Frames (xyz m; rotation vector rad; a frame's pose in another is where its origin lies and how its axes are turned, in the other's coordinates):
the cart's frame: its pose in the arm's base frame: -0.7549 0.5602 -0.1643 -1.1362 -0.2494 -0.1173
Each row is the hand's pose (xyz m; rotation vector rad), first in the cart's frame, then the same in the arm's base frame.
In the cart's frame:
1: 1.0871 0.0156 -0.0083 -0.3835 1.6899 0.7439
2: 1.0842 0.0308 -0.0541 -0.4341 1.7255 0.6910
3: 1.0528 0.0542 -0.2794 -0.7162 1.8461 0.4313
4: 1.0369 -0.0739 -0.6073 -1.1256 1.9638 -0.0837
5: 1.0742 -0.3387 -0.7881 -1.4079 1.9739 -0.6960
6: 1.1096 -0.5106 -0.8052 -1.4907 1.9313 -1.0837
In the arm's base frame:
1: 0.3000 0.5961 0.0967 -1.0854 1.7279 -0.4214
2: 0.3067 0.5608 0.0643 -1.1163 1.7418 -0.4942
3: 0.3124 0.3650 -0.0538 -1.3073 1.7757 -0.8384
4: 0.3139 0.0133 -0.0751 -1.5500 1.7071 -1.4662
5: 0.3168 -0.2604 0.0960 -1.6356 1.4510 -2.1369
6: 0.3158 -0.3467 0.2498 1.5143 -1.1600 2.4069

